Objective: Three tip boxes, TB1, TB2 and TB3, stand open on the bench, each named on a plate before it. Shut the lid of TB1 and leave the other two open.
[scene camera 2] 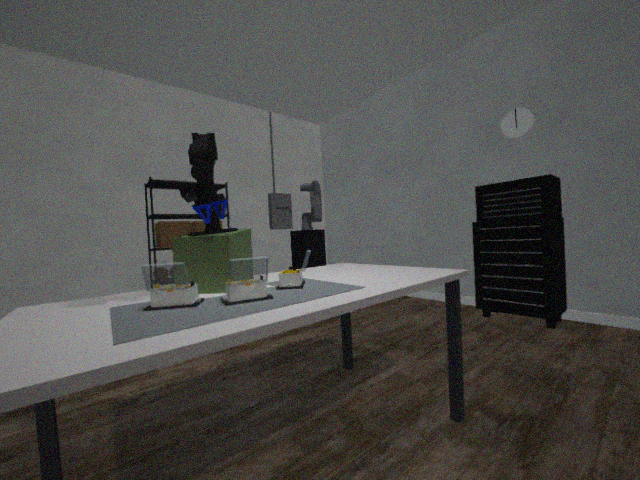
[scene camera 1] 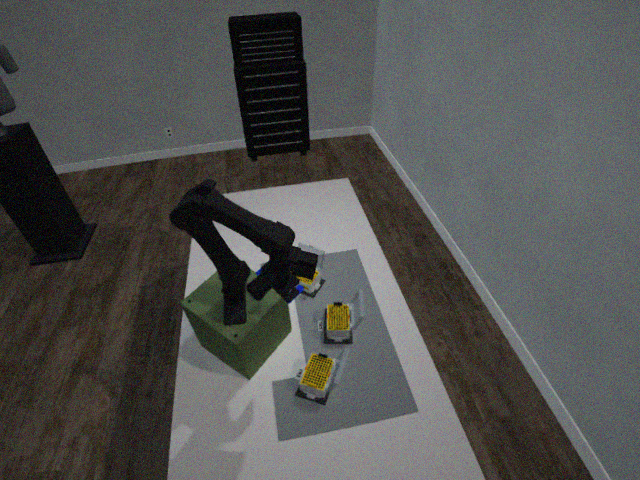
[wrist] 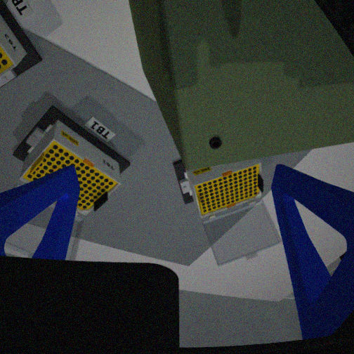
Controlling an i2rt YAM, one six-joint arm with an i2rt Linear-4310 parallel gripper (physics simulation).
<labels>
same spot on grey mat: (scene camera 2: 129, 323) = (scene camera 1: 367, 410)
</labels>
